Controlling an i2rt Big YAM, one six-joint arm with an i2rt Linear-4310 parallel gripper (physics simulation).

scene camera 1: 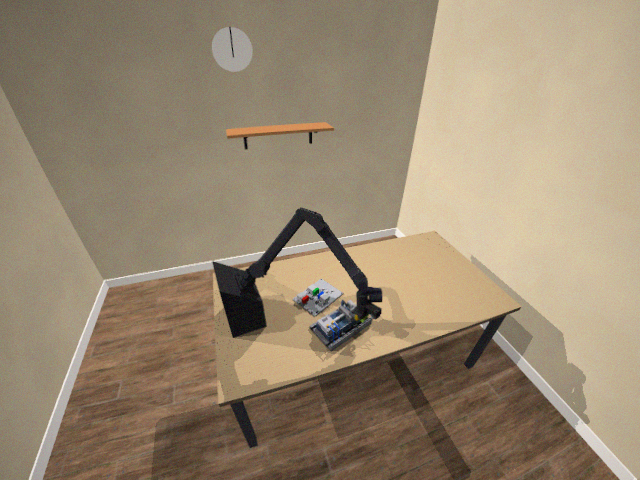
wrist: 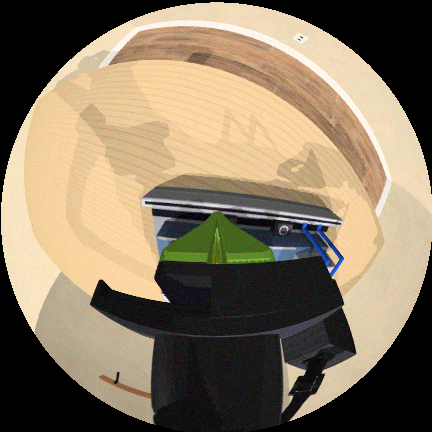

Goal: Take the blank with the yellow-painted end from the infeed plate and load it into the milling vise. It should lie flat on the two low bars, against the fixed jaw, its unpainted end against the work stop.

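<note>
My gripper (scene camera 1: 363,319) (wrist: 216,217) is shut and empty, its green fingertips together, low over the right end of the milling vise unit (scene camera 1: 343,339) (wrist: 245,204). A small yellow patch (scene camera 1: 356,317) shows beside the fingers in the scene view, probably the yellow-painted end of the blank. In the wrist view the fingers hide most of what lies below them; a thin yellow-orange sliver (wrist: 217,257) shows between them. The bars, the jaw contact and the work stop cannot be made out. The infeed plate (scene camera 1: 323,283) lies behind the vise unit.
A red part (scene camera 1: 305,299) and a green part (scene camera 1: 315,291) are on the infeed plate. Blue hoses (wrist: 337,268) rise at the vise unit's right in the wrist view, near a dark round fitting (wrist: 283,230). The black arm base (scene camera 1: 242,310) stands at the table's left end.
</note>
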